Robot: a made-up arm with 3 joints.
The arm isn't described. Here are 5 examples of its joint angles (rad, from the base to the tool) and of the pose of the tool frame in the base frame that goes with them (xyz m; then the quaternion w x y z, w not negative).
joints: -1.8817 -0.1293 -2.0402
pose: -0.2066 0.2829 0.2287 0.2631 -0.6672 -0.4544 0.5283
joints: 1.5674 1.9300 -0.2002
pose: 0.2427 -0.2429 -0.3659 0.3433 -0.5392 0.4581 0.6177
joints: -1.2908 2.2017 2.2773
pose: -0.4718 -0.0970 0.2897 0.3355 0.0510 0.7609 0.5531
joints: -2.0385 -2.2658 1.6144
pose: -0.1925 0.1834 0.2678 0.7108 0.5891 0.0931 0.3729
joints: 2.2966 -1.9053 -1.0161
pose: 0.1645 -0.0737 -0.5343 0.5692 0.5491 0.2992 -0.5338
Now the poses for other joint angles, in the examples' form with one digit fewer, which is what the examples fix.
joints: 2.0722 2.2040 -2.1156
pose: 0.009 -0.410 0.085 0.556 -0.116 -0.587 -0.577
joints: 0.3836 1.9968 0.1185
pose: 0.632 -0.201 0.303 0.540 -0.830 0.054 0.128
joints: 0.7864 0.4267 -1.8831
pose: 0.103 0.195 0.067 0.466 0.188 0.379 0.778
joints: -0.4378 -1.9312 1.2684
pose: 0.229 0.125 0.347 0.553 0.720 0.376 -0.185
